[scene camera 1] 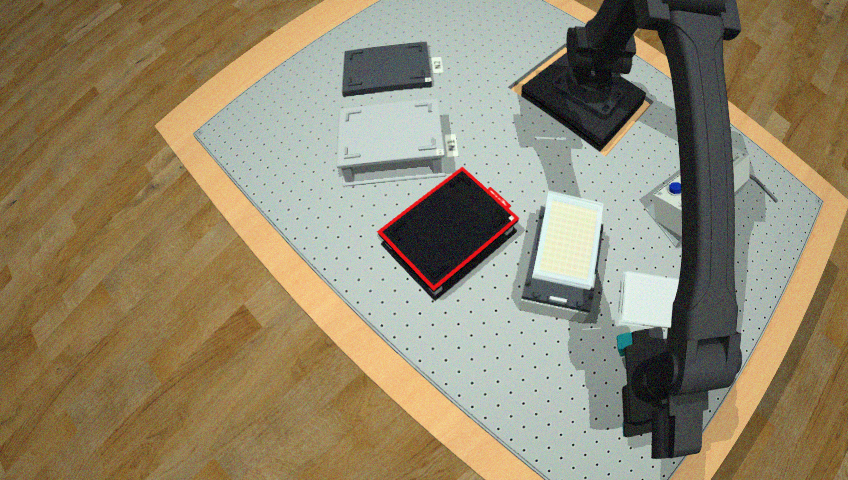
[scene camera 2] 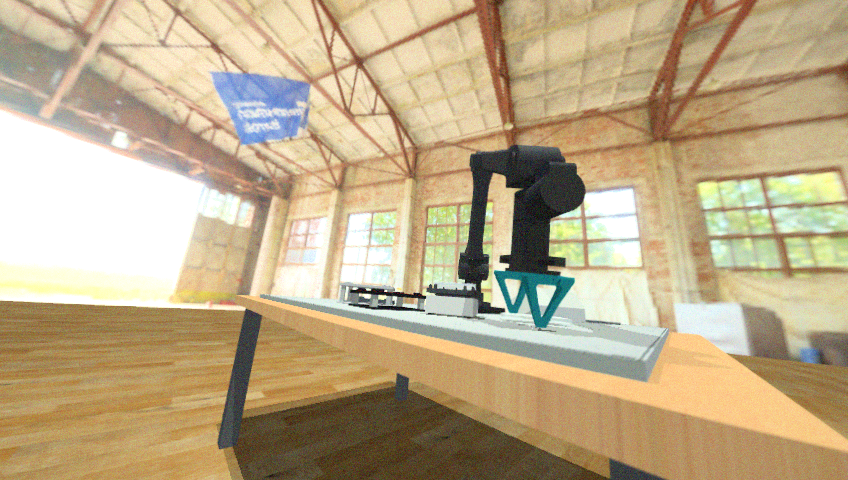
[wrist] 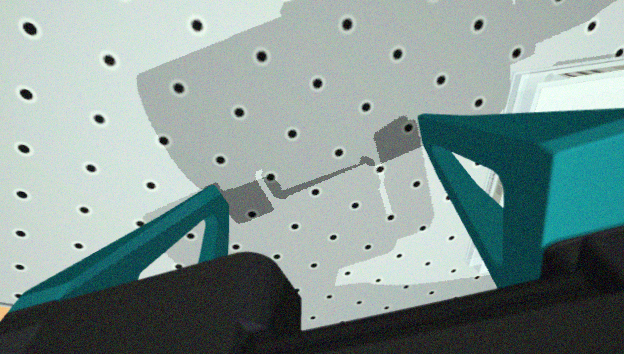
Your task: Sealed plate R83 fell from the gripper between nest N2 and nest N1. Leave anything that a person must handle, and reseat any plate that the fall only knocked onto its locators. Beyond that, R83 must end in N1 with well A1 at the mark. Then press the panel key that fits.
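Places are measured from the arm's base along level axes (x ahead, y left, z up), in millimetres.
Pixels of known places: gripper, between the fingertips: [scene camera 1: 627, 387] [scene camera 2: 525, 319] [wrist: 314, 164]; arm's base, origin of its link: [scene camera 1: 587, 93].
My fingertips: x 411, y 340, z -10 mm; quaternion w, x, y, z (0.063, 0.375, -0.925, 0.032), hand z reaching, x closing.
For each thing: its top centre in the pictures, then the offset to it from my fingertips. "pt": a spot on its surface instead. Level surfaces: height alone.
- grey raised nest, centre of its top: [scene camera 1: 388, 127] [scene camera 2: 369, 283] dx -91, dy -530, dz +54 mm
- dark nest, centre of its top: [scene camera 1: 385, 62] [scene camera 2: 374, 297] dx -230, dy -677, dz +12 mm
- plate with yellowish wells, centre of its top: [scene camera 1: 571, 235] [scene camera 2: 456, 280] dx -103, dy -201, dz +70 mm
- dark-topped grey block, a spot on its surface: [scene camera 1: 556, 308] pt dx -21, dy -160, dz +25 mm
- panel, centre of its top: [scene camera 1: 712, 172] [scene camera 2: 548, 289] dx -367, dy -61, dz +73 mm
- blue key, centre of its top: [scene camera 1: 677, 185] dx -302, dy -104, dz +64 mm
- black platform with a red outline, centre of its top: [scene camera 1: 448, 222] [scene camera 2: 389, 290] dx -26, dy -356, dz +35 mm
- pegboard, height of its surface: dz -11 mm
A pale, clear-lidded plate [scene camera 1: 648, 300] [wrist: 575, 95] lies on the pegboard, partly behind the arm in scene camera 1; its R83 marking is not readable. The grey raised nest [scene camera 1: 389, 133], tagged N1, and the dark nest [scene camera 1: 386, 66], seemingly tagged N2, hold no plate. A plate with yellowish wells [scene camera 1: 568, 240] rests on a dark-topped grey block [scene camera 1: 556, 308], whose near end shows bare; its seating is unclear. The panel [scene camera 1: 666, 208] has a blue key [scene camera 1: 675, 187]; the arm hides other parts. My gripper [scene camera 2: 527, 319] [wrist: 314, 164] is open and empty above the pegboard, beside the pale plate.
A black platform with a red outline [scene camera 1: 449, 228] stands between N1 and the yellowish plate's block. The arm's base [scene camera 1: 586, 98] stands at the back. The pegboard [scene camera 1: 357, 249] has a wooden border [scene camera 1: 285, 282]. A cable runs from the panel.
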